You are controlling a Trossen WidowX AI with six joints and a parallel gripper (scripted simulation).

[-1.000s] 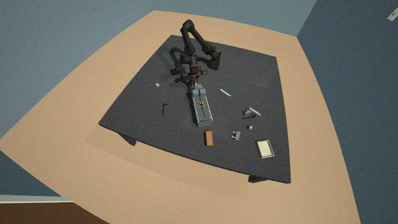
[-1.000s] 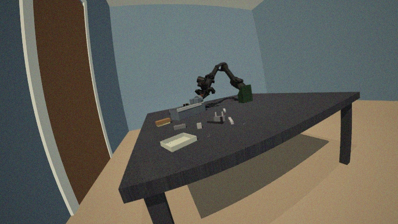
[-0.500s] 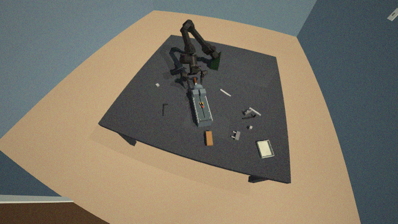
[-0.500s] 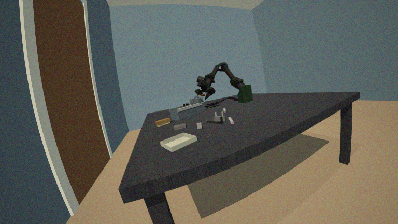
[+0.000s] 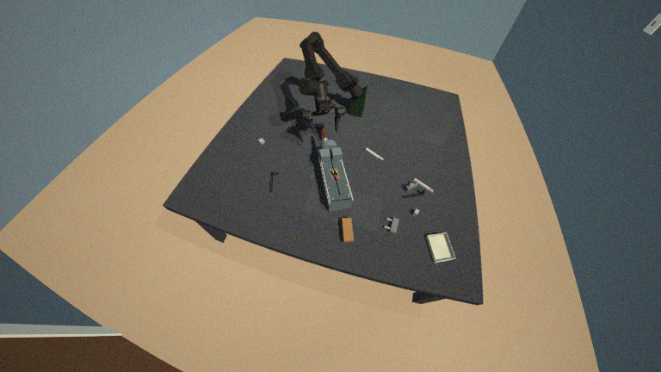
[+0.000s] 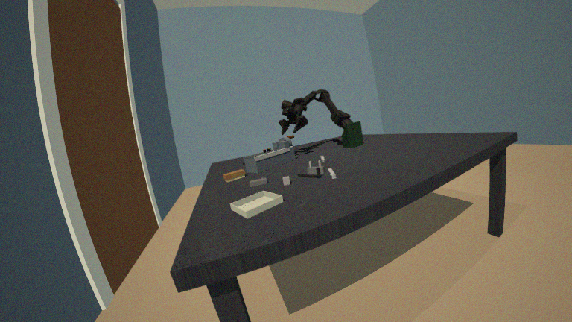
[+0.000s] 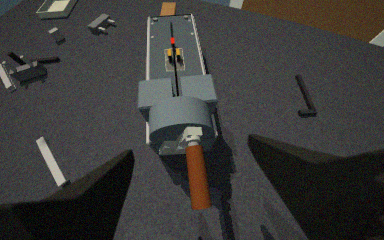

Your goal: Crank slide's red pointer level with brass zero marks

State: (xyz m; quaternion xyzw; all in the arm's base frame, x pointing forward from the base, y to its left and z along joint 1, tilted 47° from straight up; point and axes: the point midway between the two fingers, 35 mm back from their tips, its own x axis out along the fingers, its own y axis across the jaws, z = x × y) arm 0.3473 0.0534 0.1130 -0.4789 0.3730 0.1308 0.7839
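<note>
Right now my gripper tip is 3 cm above the crank. Round my gripper tip: orange crank handle: 1 cm behind, 1 cm to the right, 2 cm below; then red pointer: 15 cm ahead, 11 cm to the left, 6 cm below; then orange block: 31 cm ahead, 23 cm to the left, 13 cm below.
</note>
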